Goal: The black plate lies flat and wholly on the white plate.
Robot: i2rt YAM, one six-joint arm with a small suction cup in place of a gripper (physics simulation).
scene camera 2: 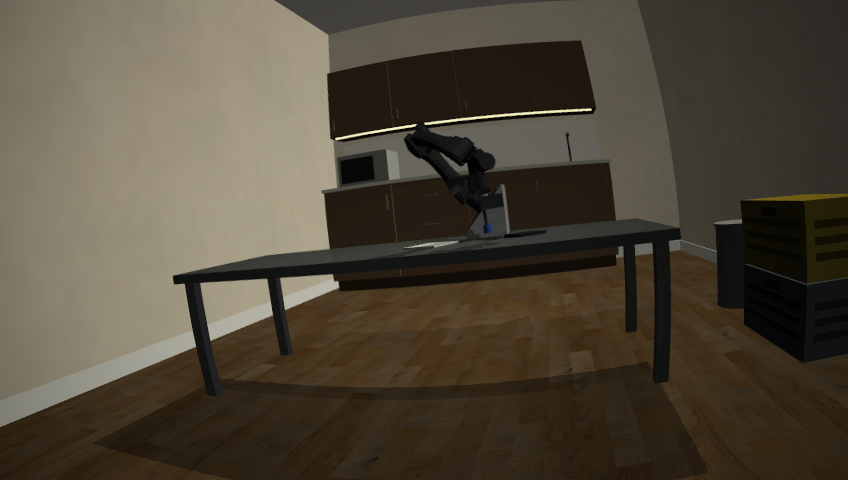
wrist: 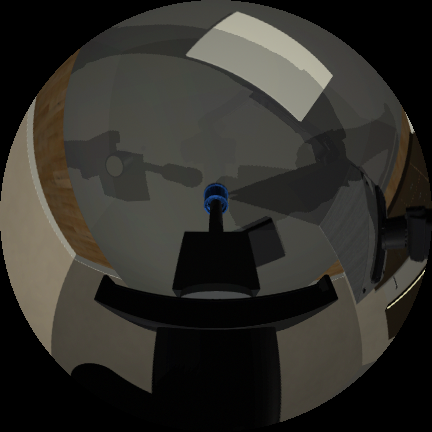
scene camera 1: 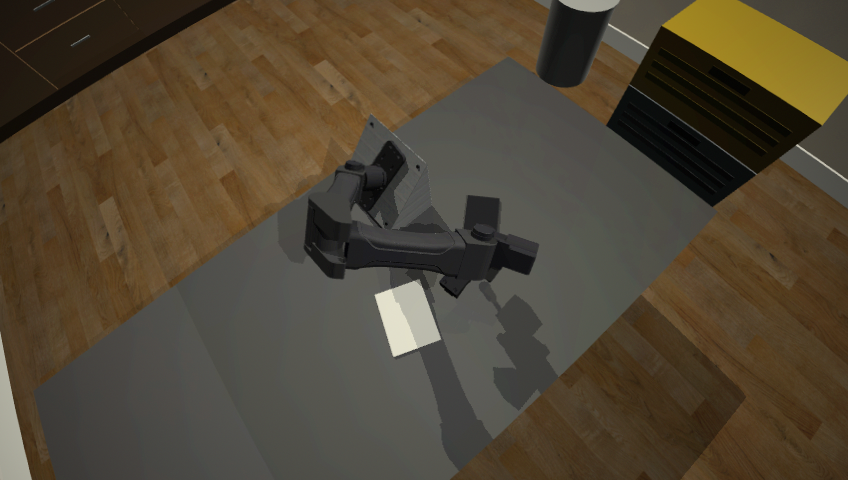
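Pixels of known places: end effector, tool point: (scene camera 2: 488,232) (wrist: 215,193); arm's base, origin of the base link: (wrist: 380,233) (scene camera 1: 379,177).
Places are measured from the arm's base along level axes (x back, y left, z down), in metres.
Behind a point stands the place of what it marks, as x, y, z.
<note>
The black plate (scene camera 1: 482,209) @[-0.199, 0.192, 0.097] (scene camera 2: 525,233) @[-0.271, 0.181, 0.097] (wrist: 268,243) @[-0.208, 0.153, 0.097] lies flat on the table, partly hidden by the arm in scene camera 1 and by the tool in the wrist view. The white plate (scene camera 1: 397,330) @[-0.335, -0.180, 0.101] (scene camera 2: 433,244) @[-0.340, -0.128, 0.101] (wrist: 265,62) @[-0.325, -0.120, 0.101] lies flat on the table, apart from the black plate, with shadow across part of it. My gripper, a blue suction cup (scene camera 2: 487,228) (wrist: 216,198), points down a little above the table and carries nothing. It is beside the black plate, on the side toward the white plate in scene camera 2. The cup is hidden in scene camera 1.
A grey angled bracket (scene camera 1: 418,205) @[-0.104, 0.047, 0.054] (scene camera 2: 504,208) @[-0.099, 0.090, 0.007] (wrist: 345,230) @[-0.104, 0.045, 0.042] bears the arm's base and stands upright on the grey table (scene camera 1: 238,356) @[-0.156, -0.554, 0.107] (scene camera 2: 309,261) @[-0.547, -0.500, 0.107]. Beyond the table stand a dark bin (scene camera 1: 574,47) (scene camera 2: 728,264) and yellow and black crates (scene camera 1: 767,47) (scene camera 2: 773,237).
</note>
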